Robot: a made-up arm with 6 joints. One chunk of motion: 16 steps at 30 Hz.
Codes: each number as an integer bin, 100 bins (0 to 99) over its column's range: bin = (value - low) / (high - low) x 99, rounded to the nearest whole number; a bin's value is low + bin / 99 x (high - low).
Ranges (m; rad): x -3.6..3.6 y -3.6..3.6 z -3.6..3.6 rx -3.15..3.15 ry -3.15..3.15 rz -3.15..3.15
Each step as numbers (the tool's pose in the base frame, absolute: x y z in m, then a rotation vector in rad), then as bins.
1 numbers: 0.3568 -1.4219 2.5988 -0.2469 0.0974 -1.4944
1 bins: 54 30 85 46 51 26
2 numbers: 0.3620 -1.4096 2.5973 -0.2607 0.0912 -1.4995
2 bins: 54 30 85 45 51 26
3 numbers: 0.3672 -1.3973 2.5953 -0.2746 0.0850 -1.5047
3 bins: 55 30 85 45 51 26
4 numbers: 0.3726 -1.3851 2.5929 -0.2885 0.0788 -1.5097
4 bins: 55 30 85 45 51 26
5 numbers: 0.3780 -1.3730 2.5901 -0.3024 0.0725 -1.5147
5 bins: 55 31 85 45 51 26
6 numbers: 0.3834 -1.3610 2.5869 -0.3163 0.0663 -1.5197
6 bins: 55 31 85 45 51 26
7 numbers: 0.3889 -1.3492 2.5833 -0.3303 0.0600 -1.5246
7 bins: 55 31 85 44 50 26
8 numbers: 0.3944 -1.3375 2.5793 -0.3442 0.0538 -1.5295
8 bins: 55 31 85 44 50 25
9 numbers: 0.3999 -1.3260 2.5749 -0.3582 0.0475 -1.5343
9 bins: 55 31 85 44 50 25
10 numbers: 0.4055 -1.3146 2.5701 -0.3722 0.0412 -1.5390
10 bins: 55 31 85 44 50 25
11 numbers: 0.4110 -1.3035 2.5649 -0.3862 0.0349 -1.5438
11 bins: 55 32 85 43 50 25
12 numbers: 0.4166 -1.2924 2.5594 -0.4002 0.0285 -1.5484
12 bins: 55 32 85 43 50 25
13 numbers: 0.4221 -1.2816 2.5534 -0.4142 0.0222 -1.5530
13 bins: 55 32 85 43 50 25
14 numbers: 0.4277 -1.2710 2.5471 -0.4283 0.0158 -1.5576
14 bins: 55 32 85 43 50 25
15 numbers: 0.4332 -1.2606 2.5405 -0.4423 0.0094 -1.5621
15 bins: 55 32 84 43 50 25
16 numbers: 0.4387 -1.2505 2.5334 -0.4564 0.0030 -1.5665
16 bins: 56 32 84 42 50 25
